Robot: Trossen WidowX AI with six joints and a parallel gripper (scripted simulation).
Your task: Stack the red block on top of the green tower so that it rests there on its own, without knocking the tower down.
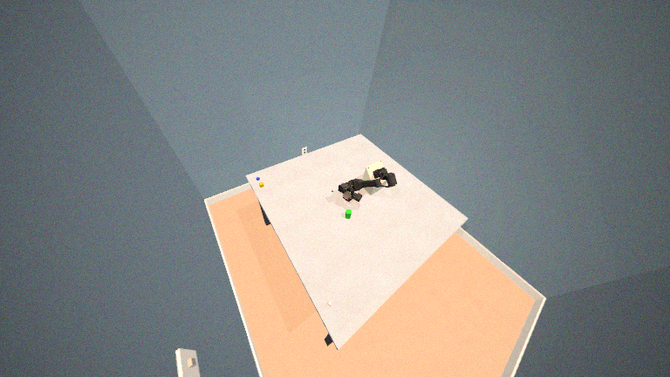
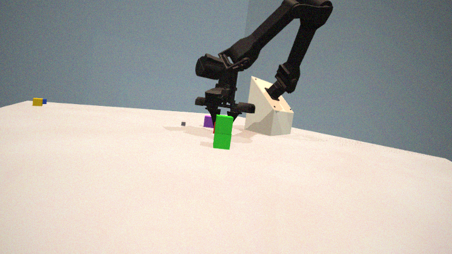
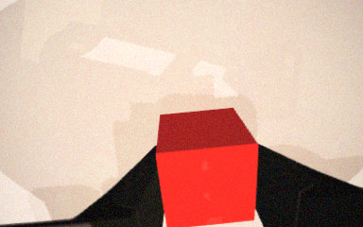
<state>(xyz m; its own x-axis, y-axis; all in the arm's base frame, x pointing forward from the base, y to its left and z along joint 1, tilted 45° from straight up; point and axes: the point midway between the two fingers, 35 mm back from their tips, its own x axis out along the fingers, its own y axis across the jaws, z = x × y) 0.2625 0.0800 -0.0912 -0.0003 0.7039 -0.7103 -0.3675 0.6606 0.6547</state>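
Now: the purple block 120 mm to the right of my gripper tip, 40 mm behind it and 10 mm above it. The rest, counted from my gripper tip: small dark cube (140 mm to the right, 60 mm ahead); red block (10 mm above); yellow block (510 mm ahead, 490 mm to the right, 10 mm above).
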